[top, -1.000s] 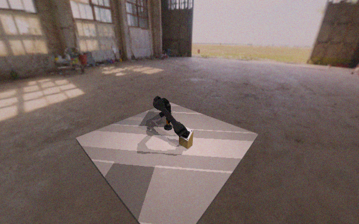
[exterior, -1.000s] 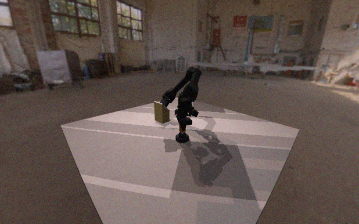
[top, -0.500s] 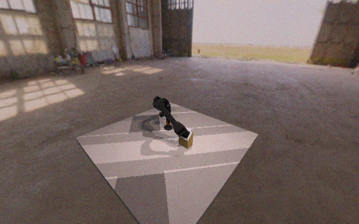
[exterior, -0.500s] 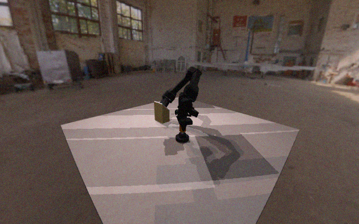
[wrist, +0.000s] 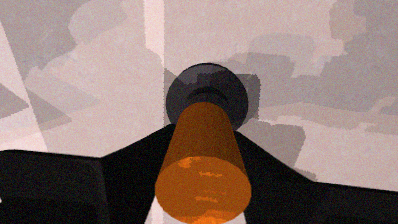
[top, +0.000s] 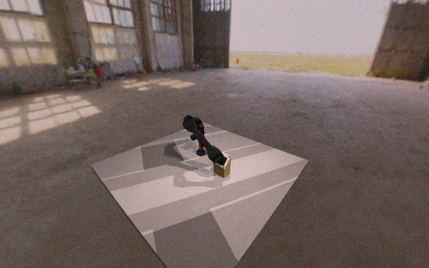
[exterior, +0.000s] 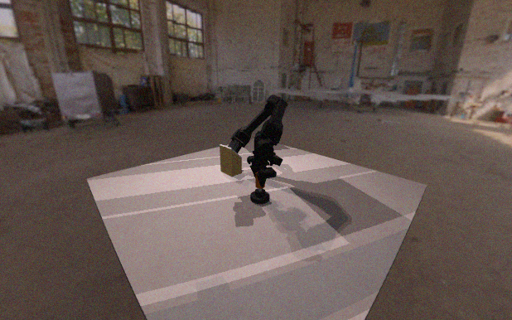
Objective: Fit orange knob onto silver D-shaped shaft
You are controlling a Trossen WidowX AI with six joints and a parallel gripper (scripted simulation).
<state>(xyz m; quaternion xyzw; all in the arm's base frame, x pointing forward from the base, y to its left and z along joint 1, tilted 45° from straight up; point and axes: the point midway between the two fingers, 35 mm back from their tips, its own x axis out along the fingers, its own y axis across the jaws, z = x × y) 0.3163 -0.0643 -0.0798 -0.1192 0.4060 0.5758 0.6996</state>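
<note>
My gripper tip is now 30 mm below the orange knob. Also, from my gripper tip: dark round pedestal 40 mm below.
</note>
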